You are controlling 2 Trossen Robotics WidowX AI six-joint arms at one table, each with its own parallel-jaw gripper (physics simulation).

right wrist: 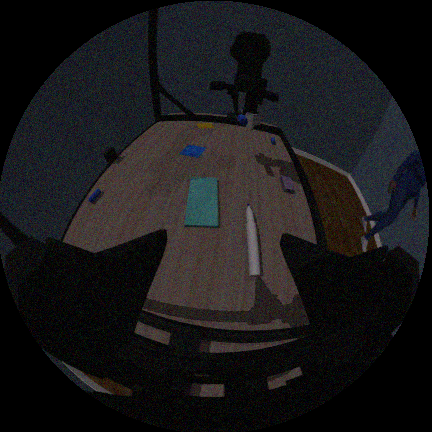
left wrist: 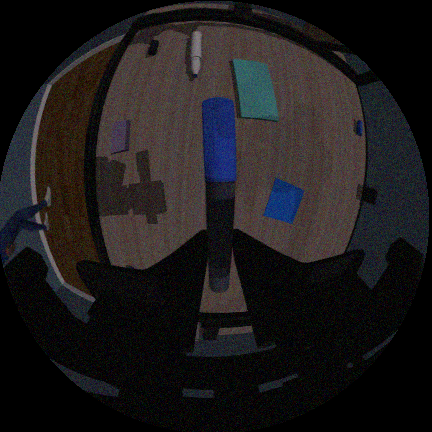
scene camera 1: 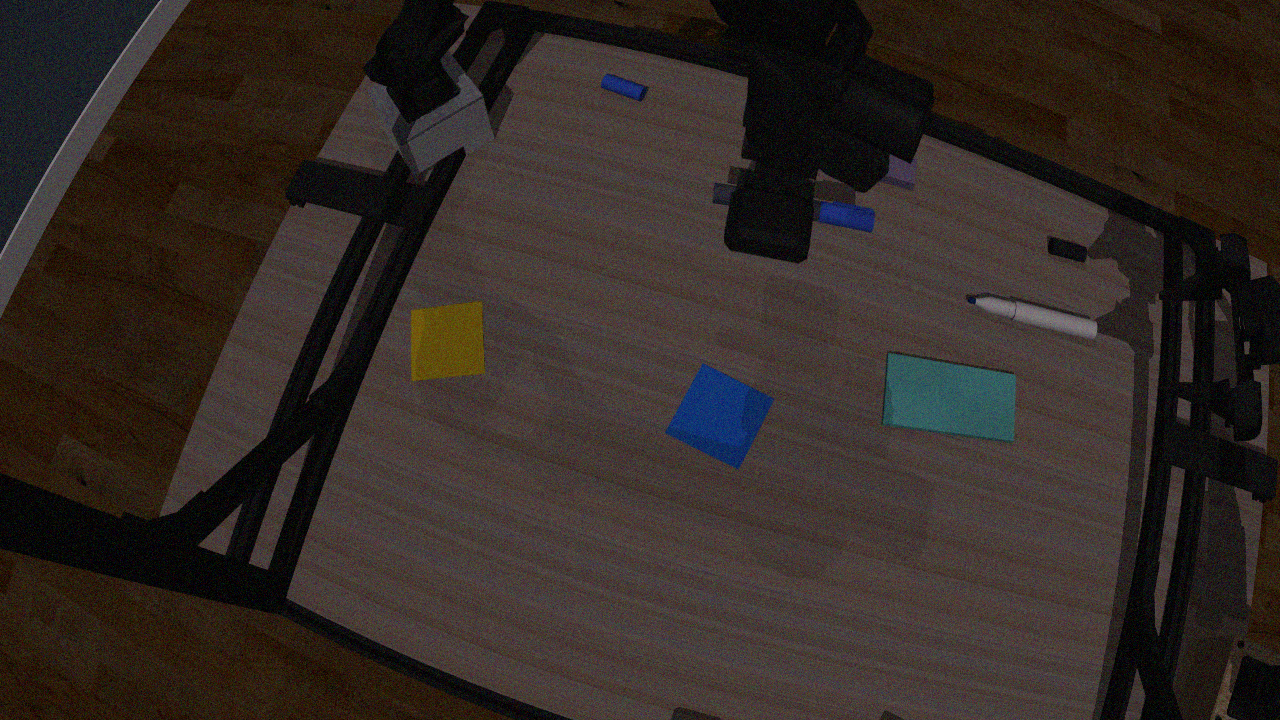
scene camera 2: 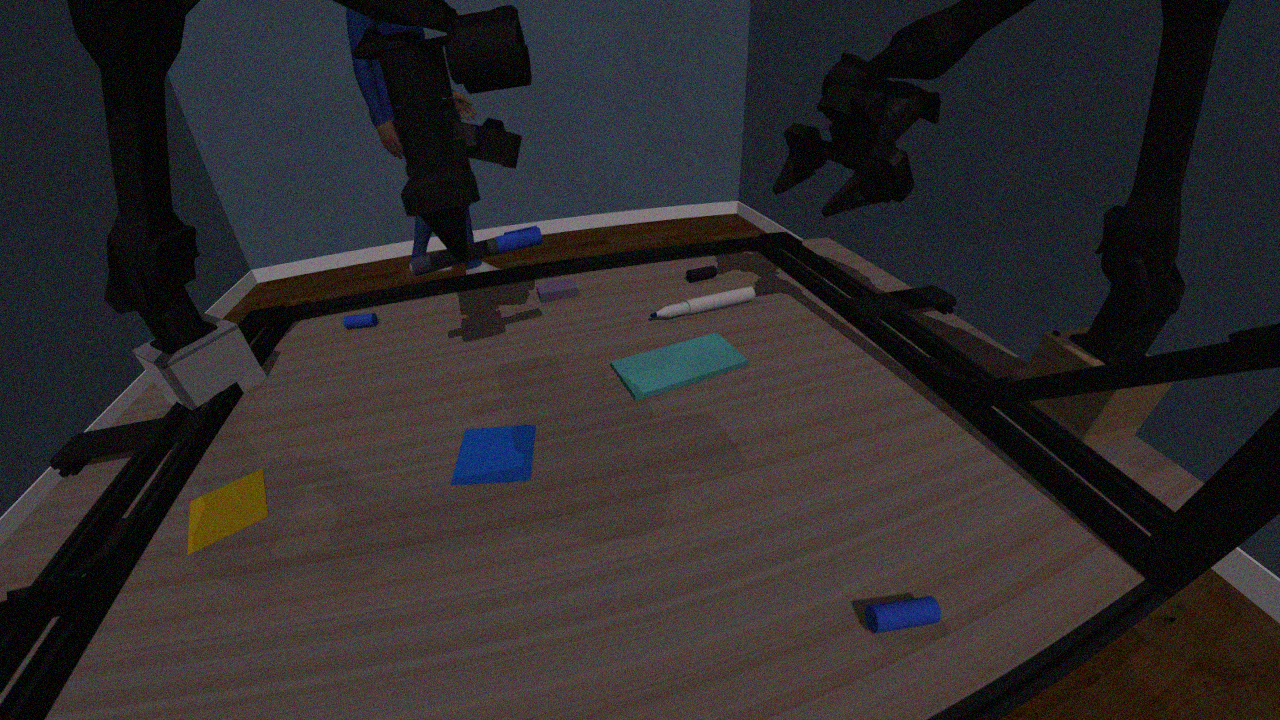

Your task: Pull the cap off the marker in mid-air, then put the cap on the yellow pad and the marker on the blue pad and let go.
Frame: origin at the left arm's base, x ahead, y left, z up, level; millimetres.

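Seen in the pictures: left gripper, fingertip midpoint: (right wrist: 239, 115) (left wrist: 219, 234) (scene camera 1: 774, 204) (scene camera 2: 462, 257); right gripper, fingertip midpoint: (right wrist: 225, 237) (scene camera 1: 1161, 341) (scene camera 2: 797, 202); left arm's base, link origin: (right wrist: 250, 111) (scene camera 1: 422, 91) (scene camera 2: 184, 336); right arm's base, link origin: (scene camera 1: 1255, 693) (scene camera 2: 1110, 351).
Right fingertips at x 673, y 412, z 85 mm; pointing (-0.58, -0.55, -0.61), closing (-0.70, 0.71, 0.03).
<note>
Pixels of each thing's top centre, then the offset from my right fingertips to it.
- yellow pad, top centre: (scene camera 1: 446, 340) (scene camera 2: 227, 508) dx -440, dy -521, dz -172 mm
- blue pad, top centre: (scene camera 1: 720, 415) (scene camera 2: 495, 453) (left wrist: 284, 201) (right wrist: 192, 150) dx -228, dy -347, dz -172 mm
- uncapped white marker, top centre: (scene camera 1: 1036, 311) (scene camera 2: 703, 297) (right wrist: 253, 232) (left wrist: 195, 48) dx -112, dy -1, dz -151 mm
- teal block, top centre: (scene camera 1: 953, 397) (scene camera 2: 680, 361) (left wrist: 255, 85) (right wrist: 202, 197) dx -102, dy -145, dz -165 mm
- black cylinder, top centre: (scene camera 1: 1070, 246) (scene camera 2: 701, 268) (left wrist: 151, 44) dx -142, dy +102, dz -152 mm
- purple block, top centre: (scene camera 1: 891, 164) (scene camera 2: 556, 286) (left wrist: 117, 135) (right wrist: 287, 182) dx -342, dy -24, dz -158 mm
The marker (scene camera 1: 721, 192) (scene camera 2: 435, 261) (left wrist: 220, 210) has a dark body and is held level above the table, far back in scene camera 2. Its blue cap (scene camera 1: 846, 215) (scene camera 2: 517, 239) (left wrist: 219, 140) is on its end and points toward the right arm's side. My left gripper (scene camera 2: 465, 252) (left wrist: 219, 234) is shut on the marker's dark body. My right gripper (scene camera 2: 801, 201) (right wrist: 225, 237) is open and empty, in the air to the right of the marker and apart from it. The yellow pad (scene camera 1: 447, 340) (scene camera 2: 228, 510) and the blue pad (scene camera 1: 720, 415) (scene camera 2: 494, 454) (left wrist: 283, 201) lie flat with nothing on them.
On the table lie an uncapped white marker (scene camera 1: 1042, 317) (right wrist: 252, 245), a teal block (scene camera 1: 950, 396) (right wrist: 202, 202), a black cylinder (scene camera 1: 1066, 248), a purple block (scene camera 2: 557, 290) and two loose blue cylinders, one at the back (scene camera 2: 359, 320), one at the front. Dark rails frame the table.
</note>
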